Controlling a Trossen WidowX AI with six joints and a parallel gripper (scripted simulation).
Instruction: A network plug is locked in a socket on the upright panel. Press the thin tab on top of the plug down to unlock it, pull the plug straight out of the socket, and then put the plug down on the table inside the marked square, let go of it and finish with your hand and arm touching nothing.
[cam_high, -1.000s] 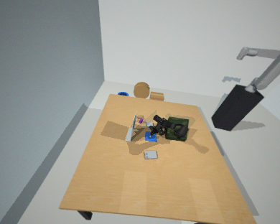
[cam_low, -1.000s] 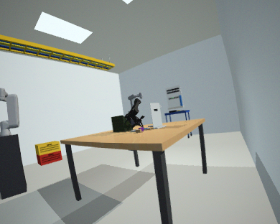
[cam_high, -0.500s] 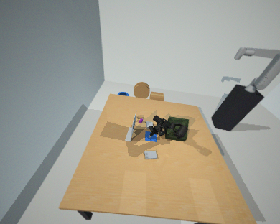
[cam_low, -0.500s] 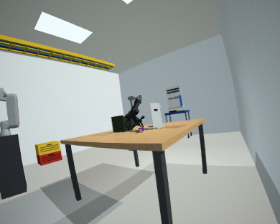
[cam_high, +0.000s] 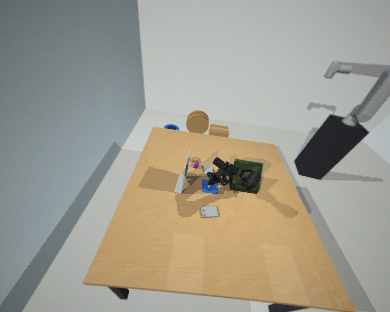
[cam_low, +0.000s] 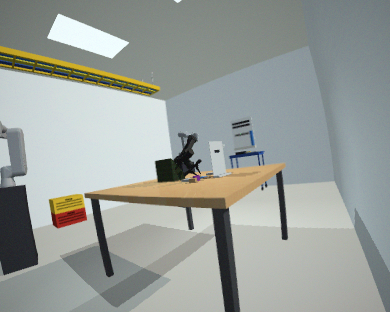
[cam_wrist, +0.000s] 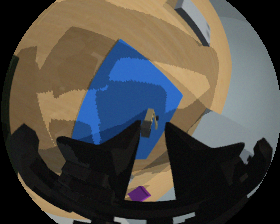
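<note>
The marked blue square is 10 mm behind my gripper tip, 10 mm to the right of it and 20 mm below it. From my gripper tip the other things lie so: upright grey panel (190 mm ahead, 40 mm to the left, 100 mm above).
</note>
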